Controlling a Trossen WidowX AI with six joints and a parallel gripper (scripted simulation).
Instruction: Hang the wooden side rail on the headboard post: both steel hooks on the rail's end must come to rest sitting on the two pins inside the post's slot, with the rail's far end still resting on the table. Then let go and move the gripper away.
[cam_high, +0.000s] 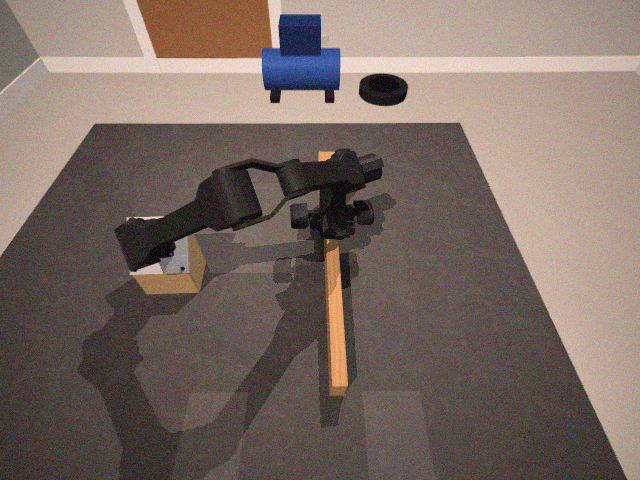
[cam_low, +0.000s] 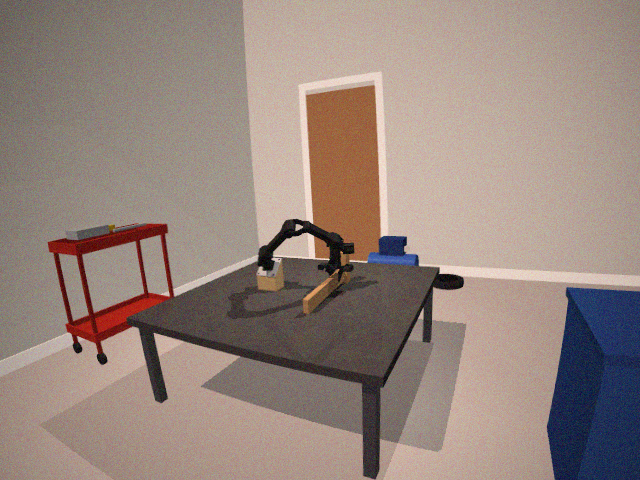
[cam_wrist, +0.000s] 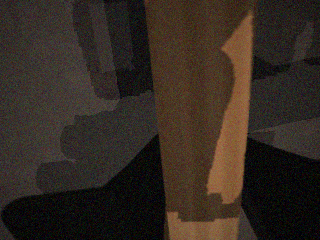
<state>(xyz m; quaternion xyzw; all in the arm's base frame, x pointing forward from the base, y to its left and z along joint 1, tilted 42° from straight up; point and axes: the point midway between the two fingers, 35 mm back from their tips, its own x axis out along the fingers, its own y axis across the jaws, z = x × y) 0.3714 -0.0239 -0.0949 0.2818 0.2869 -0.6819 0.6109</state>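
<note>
Now: the headboard post 1 cm ahead of my gripper tip, 13 cm to the left of it and 4 cm above it.
</note>
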